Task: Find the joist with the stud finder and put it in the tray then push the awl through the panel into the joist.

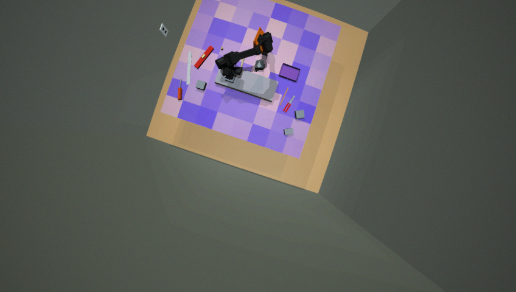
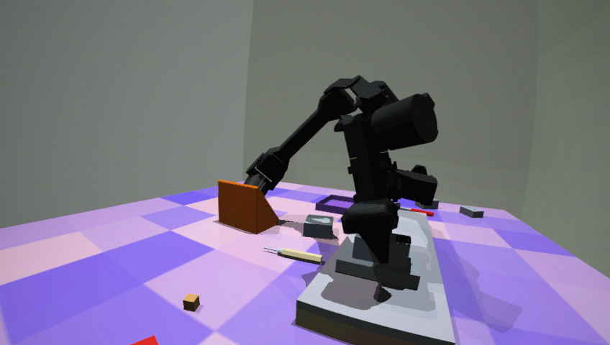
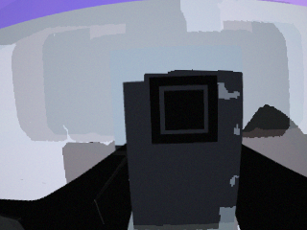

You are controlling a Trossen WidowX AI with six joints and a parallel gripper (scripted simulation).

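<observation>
My gripper tip is now 24 cm past the purple tray, 45 cm to the right of it and 5 cm above it. Also, from my gripper tip: stud finder light (2 cm ahead, 3 cm above); stud finder (1 cm ahead, 2 cm above); awl (20 cm behind, 3 cm to the left, 6 cm below).
</observation>
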